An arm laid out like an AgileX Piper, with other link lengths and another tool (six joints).
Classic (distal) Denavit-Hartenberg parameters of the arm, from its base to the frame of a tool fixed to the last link. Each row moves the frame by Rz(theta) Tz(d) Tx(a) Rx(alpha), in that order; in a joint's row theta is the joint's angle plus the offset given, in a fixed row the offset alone. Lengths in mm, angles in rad.
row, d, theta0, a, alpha
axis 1, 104.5, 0.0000, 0.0, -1.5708
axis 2, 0.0, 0.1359, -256.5, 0.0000
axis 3, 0.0, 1.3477, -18.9, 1.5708
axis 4, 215.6, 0.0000, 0.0, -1.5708
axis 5, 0.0, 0.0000, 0.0, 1.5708
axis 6, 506.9, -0.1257, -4.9, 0.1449
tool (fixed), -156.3, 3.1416, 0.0, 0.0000
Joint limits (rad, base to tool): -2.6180..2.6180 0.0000..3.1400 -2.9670..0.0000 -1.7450..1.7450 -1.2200..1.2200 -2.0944..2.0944
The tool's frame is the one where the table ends.
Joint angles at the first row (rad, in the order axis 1, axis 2, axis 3, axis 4, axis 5, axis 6):
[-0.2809, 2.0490, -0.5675, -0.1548, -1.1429, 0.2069]
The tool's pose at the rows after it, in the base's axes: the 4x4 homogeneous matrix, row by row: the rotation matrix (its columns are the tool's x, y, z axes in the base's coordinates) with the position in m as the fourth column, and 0 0 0 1 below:
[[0.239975 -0.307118 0.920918 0.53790], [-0.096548 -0.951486 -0.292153 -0.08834], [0.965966 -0.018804 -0.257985 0.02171], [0 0 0 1]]
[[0.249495 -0.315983 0.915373 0.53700], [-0.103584 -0.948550 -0.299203 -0.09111], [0.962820 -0.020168 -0.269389 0.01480], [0 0 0 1]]
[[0.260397 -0.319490 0.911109 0.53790], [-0.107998 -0.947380 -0.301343 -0.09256], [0.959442 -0.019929 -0.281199 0.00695], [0 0 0 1]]
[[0.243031 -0.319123 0.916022 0.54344], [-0.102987 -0.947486 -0.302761 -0.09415], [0.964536 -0.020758 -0.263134 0.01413], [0 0 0 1]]
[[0.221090 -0.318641 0.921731 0.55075], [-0.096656 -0.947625 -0.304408 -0.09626], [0.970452 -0.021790 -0.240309 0.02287], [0 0 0 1]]
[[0.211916 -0.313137 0.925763 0.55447], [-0.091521 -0.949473 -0.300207 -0.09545], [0.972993 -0.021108 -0.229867 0.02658], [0 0 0 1]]
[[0.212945 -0.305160 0.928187 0.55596], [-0.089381 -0.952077 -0.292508 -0.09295], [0.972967 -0.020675 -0.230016 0.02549], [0 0 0 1]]
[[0.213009 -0.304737 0.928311 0.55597], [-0.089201 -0.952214 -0.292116 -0.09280], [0.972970 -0.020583 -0.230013 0.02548], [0 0 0 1]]
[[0.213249 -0.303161 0.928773 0.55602], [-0.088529 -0.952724 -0.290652 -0.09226], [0.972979 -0.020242 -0.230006 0.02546], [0 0 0 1]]
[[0.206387 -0.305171 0.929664 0.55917], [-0.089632 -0.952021 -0.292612 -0.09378], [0.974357 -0.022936 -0.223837 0.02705], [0 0 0 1]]
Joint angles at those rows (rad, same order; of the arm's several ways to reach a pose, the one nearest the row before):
[-0.2809, 2.0516, -0.5675, -0.1314, -1.1429, 0.2069]
[-0.2809, 2.0670, -0.5692, -0.1221, -1.1449, 0.2069]
[-0.2809, 2.0878, -0.5799, -0.1186, -1.1428, 0.2069]
[-0.2809, 2.0887, -0.5995, -0.1186, -1.1428, 0.2069]
[-0.2809, 2.0925, -0.6270, -0.1186, -1.1428, 0.2069]
[-0.2809, 2.0958, -0.6410, -0.1243, -1.1428, 0.2069]
[-0.2809, 2.1022, -0.6473, -0.1332, -1.1428, 0.2083]
[-0.2809, 2.1022, -0.6473, -0.1337, -1.1428, 0.2083]
[-0.2809, 2.1022, -0.6473, -0.1354, -1.1428, 0.2083]
[-0.2809, 2.1095, -0.6613, -0.1335, -1.1428, 0.2105]

